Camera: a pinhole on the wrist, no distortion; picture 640 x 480 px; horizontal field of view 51.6 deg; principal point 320.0 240.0 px. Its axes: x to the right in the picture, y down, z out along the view. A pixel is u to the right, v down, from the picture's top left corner.
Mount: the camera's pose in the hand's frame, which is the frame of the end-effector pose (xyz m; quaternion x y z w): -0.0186 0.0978 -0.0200 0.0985 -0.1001 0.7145 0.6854
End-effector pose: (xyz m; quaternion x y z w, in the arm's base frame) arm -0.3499 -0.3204 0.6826 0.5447 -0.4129 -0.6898 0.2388
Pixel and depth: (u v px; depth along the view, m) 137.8 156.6 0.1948
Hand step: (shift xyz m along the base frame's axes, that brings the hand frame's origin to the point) -0.1463 0.0440 -0.0005
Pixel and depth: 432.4 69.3 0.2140
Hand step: -0.2056 -0.0083 0.0556
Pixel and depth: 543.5 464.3 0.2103
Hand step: -0.1765 0.0769 0.1510
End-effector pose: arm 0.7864 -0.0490 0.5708 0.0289 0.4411 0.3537 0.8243
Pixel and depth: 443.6 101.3 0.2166
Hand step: 0.1150 0.1270 0.1315
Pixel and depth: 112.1 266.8 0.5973
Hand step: 0.5020 -0.0740 0.2391
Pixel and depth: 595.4 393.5 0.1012
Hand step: -0.0102 0.0787 0.1240
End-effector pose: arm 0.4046 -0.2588 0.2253 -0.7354 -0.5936 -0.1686 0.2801
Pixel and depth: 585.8 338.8 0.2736
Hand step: 0.0833 0.1007 -0.2778
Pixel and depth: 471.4 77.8 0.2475
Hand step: 0.0729 0.1629 -0.1786
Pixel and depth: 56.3 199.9 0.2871
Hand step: -0.1060 0.1533 -0.1543
